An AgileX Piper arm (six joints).
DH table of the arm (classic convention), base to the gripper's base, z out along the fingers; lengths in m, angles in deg. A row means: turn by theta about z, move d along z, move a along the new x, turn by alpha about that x. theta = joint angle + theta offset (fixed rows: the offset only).
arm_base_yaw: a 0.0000, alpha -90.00, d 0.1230, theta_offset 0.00
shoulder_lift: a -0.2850, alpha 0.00, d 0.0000, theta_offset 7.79
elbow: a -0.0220, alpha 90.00, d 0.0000, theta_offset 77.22
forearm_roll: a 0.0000, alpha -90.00, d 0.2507, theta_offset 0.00
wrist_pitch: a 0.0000, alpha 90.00, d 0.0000, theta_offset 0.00
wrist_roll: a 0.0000, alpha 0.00, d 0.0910, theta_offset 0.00
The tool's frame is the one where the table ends.
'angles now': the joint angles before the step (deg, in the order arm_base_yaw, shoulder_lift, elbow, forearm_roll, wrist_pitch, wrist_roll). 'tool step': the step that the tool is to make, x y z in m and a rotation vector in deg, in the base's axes. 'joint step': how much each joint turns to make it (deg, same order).
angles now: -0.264, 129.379, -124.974, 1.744, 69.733, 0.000
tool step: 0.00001, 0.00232, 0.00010, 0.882, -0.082, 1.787
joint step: 0.000, 0.000, 0.000, 1.558, 0.000, -1.897
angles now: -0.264, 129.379, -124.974, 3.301, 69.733, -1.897
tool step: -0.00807, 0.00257, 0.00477, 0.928, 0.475, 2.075
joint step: 0.000, -2.146, 2.775, 1.702, 0.000, -2.213
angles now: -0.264, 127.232, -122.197, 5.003, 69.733, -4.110
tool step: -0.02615, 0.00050, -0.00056, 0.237, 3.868, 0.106
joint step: 0.000, -5.762, 9.840, 0.264, -0.198, -0.141
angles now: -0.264, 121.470, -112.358, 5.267, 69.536, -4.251
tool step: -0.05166, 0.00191, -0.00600, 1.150, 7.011, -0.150
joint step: 0.001, -9.636, 16.651, 1.127, 0.001, 0.001
